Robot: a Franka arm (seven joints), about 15 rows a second.
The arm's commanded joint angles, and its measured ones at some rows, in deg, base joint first. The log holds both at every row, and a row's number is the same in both.
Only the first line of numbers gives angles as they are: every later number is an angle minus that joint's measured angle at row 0.
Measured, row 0:
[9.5, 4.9, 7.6, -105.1, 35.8, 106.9, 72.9]
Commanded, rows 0 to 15:
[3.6, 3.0, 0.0, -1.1, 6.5, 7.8, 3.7]
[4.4, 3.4, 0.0, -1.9, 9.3, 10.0, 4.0]
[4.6, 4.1, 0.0, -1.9, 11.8, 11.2, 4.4]
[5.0, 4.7, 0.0, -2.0, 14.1, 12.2, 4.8]
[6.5, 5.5, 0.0, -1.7, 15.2, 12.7, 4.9]
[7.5, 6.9, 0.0, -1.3, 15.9, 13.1, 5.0]
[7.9, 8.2, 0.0, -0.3, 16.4, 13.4, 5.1]
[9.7, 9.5, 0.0, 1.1, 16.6, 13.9, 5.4]
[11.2, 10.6, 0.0, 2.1, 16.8, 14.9, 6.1]
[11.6, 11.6, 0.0, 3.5, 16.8, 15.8, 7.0]
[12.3, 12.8, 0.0, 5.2, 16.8, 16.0, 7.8]
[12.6, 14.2, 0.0, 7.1, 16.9, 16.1, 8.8]
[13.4, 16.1, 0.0, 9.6, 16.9, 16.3, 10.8]
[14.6, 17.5, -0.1, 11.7, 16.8, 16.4, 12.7]
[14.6, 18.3, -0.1, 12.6, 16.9, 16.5, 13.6]
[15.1, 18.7, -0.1, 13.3, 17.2, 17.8, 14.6]
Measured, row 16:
[14.3, 15.6, 0.0, 9.2, 15.8, 16.5, 12.3]
